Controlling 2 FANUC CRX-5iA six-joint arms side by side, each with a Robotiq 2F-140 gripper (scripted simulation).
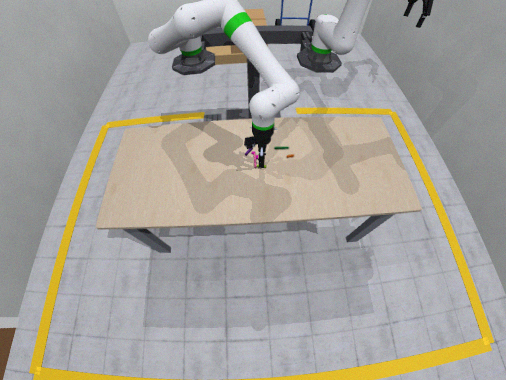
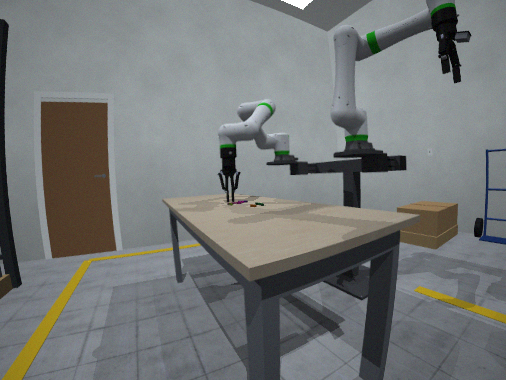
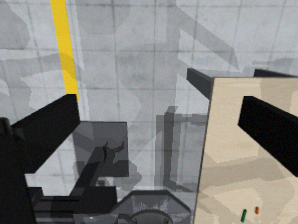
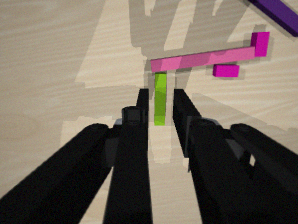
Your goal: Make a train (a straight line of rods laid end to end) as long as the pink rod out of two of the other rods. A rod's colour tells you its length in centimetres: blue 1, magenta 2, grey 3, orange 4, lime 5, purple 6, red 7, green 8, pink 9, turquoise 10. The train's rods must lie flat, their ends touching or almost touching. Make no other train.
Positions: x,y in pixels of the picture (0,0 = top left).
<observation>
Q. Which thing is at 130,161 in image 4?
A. The right gripper.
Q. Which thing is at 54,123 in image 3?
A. The left gripper.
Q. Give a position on a pink rod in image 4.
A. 244,53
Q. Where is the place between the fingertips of the left gripper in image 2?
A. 452,77
</observation>
